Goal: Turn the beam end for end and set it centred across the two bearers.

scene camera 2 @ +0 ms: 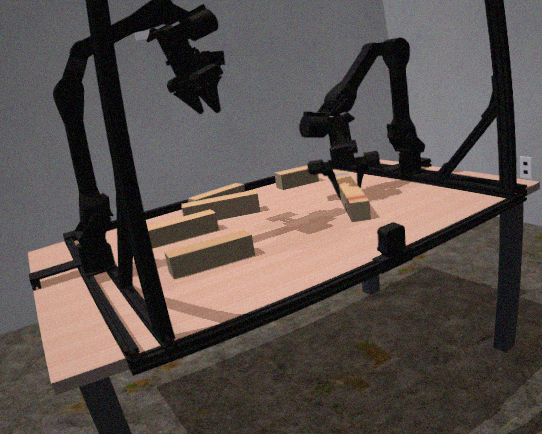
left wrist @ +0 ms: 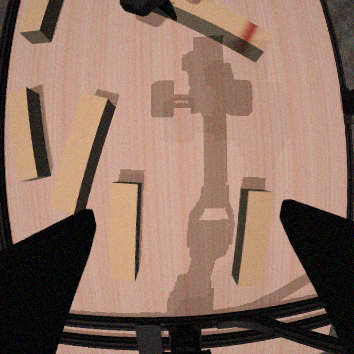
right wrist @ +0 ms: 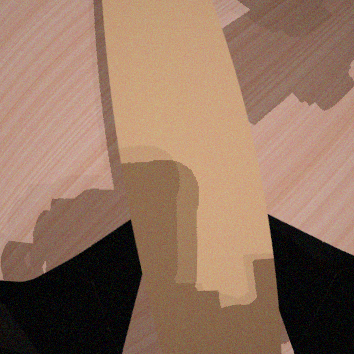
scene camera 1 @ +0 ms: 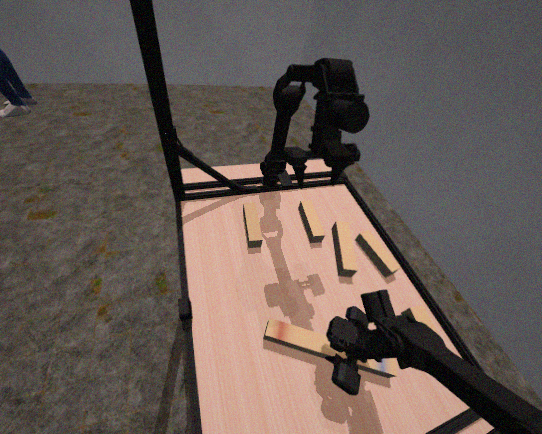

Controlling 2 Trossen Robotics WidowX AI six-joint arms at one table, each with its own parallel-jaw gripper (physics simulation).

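Frame: origin at the left arm's base, x left, y back, z up, level; millimetres.
Seen in the pictures: left gripper, fingertip midpoint: (scene camera 2: 210,112) (left wrist: 188,214) (scene camera 1: 316,186); right gripper, fingertip midpoint: (left wrist: 182,9) (right wrist: 201,222) (scene camera 1: 328,348); left arm's base, link origin: (scene camera 2: 98,268) (left wrist: 184,335) (scene camera 1: 269,182); right arm's base, link origin: (scene camera 2: 411,171).
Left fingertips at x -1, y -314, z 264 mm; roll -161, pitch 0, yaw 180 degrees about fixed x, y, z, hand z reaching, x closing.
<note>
Pixels of each thing's top centre, then the offset from my left fingertips to it. "pt": a spot on its surface instead.
- beam, top centre: (right wrist: 200,229) (scene camera 2: 348,184) (scene camera 1: 331,346) dx -27, dy -331, dz -239 mm
- block, top centre: (left wrist: 36,5) (scene camera 2: 295,169) (scene camera 1: 427,328) dx +269, dy -368, dz -236 mm
- small black box, surface spot: (scene camera 2: 391,239) pt dx -382, dy -132, dz -247 mm
The beam (scene camera 1: 300,340) (scene camera 2: 354,192) (left wrist: 215,20) (right wrist: 180,100) is a long pale wooden bar with a red band near one end and a blue band near the other. It lies on or very close to the table; the exact height is unclear. In scene camera 1 its red end points left, its blue end right. My right gripper (scene camera 1: 345,352) (scene camera 2: 348,189) (right wrist: 201,222) is shut on the beam between the bands. Two roughly parallel blocks, apparently the bearers (scene camera 1: 252,225) (scene camera 1: 310,222) (scene camera 2: 210,255) (scene camera 2: 182,227) (left wrist: 255,235) (left wrist: 124,230), stand apart. My left gripper (scene camera 1: 318,184) (scene camera 2: 209,111) (left wrist: 188,214) is open high above the table.
Two similar slanted blocks (scene camera 1: 344,250) (scene camera 1: 377,254) (left wrist: 82,150) (left wrist: 24,135) lie beside the bearers. Another block (scene camera 1: 420,315) (scene camera 2: 297,177) (left wrist: 37,20) lies near the right arm. A black frame with uprights edges the table, with a small black box (scene camera 1: 185,307) (scene camera 2: 391,239) on one rail.
</note>
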